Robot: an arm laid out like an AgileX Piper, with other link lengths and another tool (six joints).
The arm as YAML. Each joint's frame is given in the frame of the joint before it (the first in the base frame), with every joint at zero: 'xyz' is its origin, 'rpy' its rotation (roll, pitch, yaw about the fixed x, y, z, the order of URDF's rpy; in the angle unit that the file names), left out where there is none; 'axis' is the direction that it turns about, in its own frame. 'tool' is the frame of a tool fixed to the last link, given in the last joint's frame.
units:
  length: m
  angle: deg
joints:
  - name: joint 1
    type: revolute
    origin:
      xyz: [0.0, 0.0, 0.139]
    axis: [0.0, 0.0, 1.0]
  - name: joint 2
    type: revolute
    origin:
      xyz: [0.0, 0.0, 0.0]
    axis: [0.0, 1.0, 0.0]
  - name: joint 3
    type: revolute
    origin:
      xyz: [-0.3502, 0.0, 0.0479]
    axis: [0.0, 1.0, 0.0]
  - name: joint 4
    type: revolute
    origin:
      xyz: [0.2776, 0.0, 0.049]
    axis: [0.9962, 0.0, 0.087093]
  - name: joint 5
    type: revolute
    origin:
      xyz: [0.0, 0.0, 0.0]
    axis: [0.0, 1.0, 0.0]
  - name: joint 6
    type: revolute
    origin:
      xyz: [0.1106, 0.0, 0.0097]
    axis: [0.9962, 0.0, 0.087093]
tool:
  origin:
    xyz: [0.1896, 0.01, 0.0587]
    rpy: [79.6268, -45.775, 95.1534]
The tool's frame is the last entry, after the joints.
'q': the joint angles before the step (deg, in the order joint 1, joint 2, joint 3, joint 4, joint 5, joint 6). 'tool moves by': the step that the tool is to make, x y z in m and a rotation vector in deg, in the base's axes. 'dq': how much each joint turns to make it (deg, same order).
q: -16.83 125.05 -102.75 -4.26 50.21 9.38
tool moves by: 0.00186 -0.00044 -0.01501 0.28 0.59 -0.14
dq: 0.00 1.47 -0.01 0.00 -0.81 0.22
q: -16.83 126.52 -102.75 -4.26 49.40 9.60
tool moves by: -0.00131 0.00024 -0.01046 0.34 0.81 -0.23
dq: 0.00 0.89 0.01 0.00 -0.01 0.25
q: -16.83 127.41 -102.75 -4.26 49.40 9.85
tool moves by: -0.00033 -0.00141 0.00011 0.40 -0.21 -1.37
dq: 0.00 0.00 0.00 -0.10 0.00 1.51
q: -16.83 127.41 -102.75 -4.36 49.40 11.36
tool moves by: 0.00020 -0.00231 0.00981 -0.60 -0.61 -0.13
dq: 0.01 -0.84 -0.01 -0.55 0.11 0.33
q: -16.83 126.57 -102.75 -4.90 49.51 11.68
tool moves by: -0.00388 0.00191 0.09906 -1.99 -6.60 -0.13
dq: 0.12 -8.94 -0.01 0.00 2.08 0.09
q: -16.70 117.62 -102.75 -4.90 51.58 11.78
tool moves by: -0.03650 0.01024 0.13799 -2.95 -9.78 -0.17
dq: 0.00 -14.28 2.08 0.00 1.99 0.00
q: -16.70 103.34 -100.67 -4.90 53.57 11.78
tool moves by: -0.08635 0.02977 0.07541 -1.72 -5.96 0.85
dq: 0.00 -18.00 12.49 0.73 -0.76 -0.98
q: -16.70 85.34 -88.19 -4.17 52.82 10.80
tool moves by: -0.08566 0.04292 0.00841 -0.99 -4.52 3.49
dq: -0.01 -17.83 18.02 3.48 -4.95 -4.17
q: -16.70 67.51 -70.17 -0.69 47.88 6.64
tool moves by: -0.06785 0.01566 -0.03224 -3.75 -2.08 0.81
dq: -0.01 -14.12 17.06 -1.92 -6.04 -1.37
